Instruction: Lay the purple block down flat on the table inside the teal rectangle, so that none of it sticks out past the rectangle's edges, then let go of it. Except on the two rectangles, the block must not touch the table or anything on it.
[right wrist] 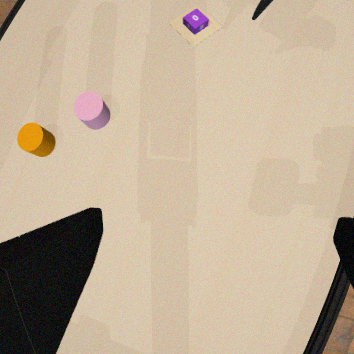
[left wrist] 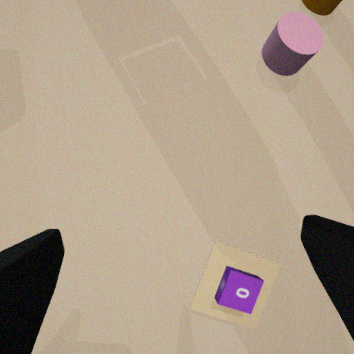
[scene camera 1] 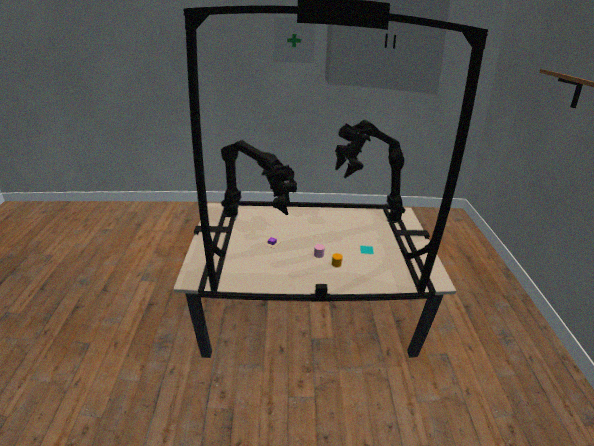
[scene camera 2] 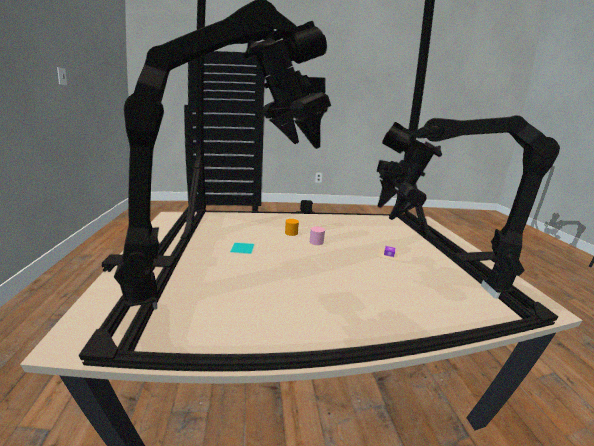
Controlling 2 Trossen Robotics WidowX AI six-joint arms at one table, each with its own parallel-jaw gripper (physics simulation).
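Seen in the pictures: left gripper, between the fingertips: [right wrist: 217,2] [left wrist: 183,235] [scene camera 1: 288,210] [scene camera 2: 384,212]; right gripper, between the fingertips: [right wrist: 222,225] [scene camera 1: 340,173] [scene camera 2: 306,145]; left arm's base, origin of its link: [scene camera 1: 231,214] [scene camera 2: 498,285]; right arm's base, origin of its link: [scene camera 1: 394,219] [scene camera 2: 140,295].
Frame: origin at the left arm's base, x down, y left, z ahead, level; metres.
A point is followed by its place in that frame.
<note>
The purple block [scene camera 1: 272,241] @[x 0.000, y -0.226, z 0.259 m] [scene camera 2: 389,251] @[x 0.002, y -0.196, z 0.263 m] [left wrist: 242,292] @[x 0.000, y -0.211, z 0.255 m] [right wrist: 195,21] @[x 0.000, y -0.206, z 0.263 m] lies on a pale yellow rectangle [left wrist: 204,297] @[x 0.018, y -0.180, z 0.248 m] [right wrist: 195,41] @[x 0.018, y -0.193, z 0.289 m], inside its edges. The teal rectangle [scene camera 1: 367,250] @[x 0.018, y -0.219, z 0.716 m] [scene camera 2: 242,248] @[x 0.018, y -0.209, z 0.713 m] lies bare on the table; it does not show in the wrist views. My left gripper [scene camera 1: 286,201] @[x -0.137, y -0.154, z 0.325 m] [scene camera 2: 387,211] @[x -0.137, y -0.154, z 0.325 m] [left wrist: 183,235] @[x -0.137, y -0.154, z 0.325 m] is open and empty, above the table. In the left wrist view the block shows low, between the fingers and nearer the right-hand one. My right gripper [scene camera 1: 342,172] @[x -0.303, y -0.069, z 0.557 m] [scene camera 2: 307,145] @[x -0.303, y -0.069, z 0.557 m] [right wrist: 222,225] @[x -0.303, y -0.069, z 0.557 m] is open and empty, high above the table.
A pink cylinder [scene camera 1: 319,251] @[x -0.017, y -0.302, z 0.483 m] [scene camera 2: 317,236] @[x -0.012, y -0.256, z 0.485 m] [left wrist: 300,34] @[x -0.027, y -0.278, z 0.480 m] [right wrist: 90,107] @[x -0.026, y -0.273, z 0.484 m] and an orange cylinder [scene camera 1: 337,260] @[x -0.020, y -0.363, z 0.564 m] [scene camera 2: 291,227] @[x -0.012, y -0.318, z 0.566 m] [left wrist: 322,4] @[x 0.002, y -0.333, z 0.542 m] [right wrist: 32,137] @[x -0.026, y -0.335, z 0.563 m] stand between the purple block and the teal rectangle, toward the front in scene camera 1. Black frame rails edge the table.
</note>
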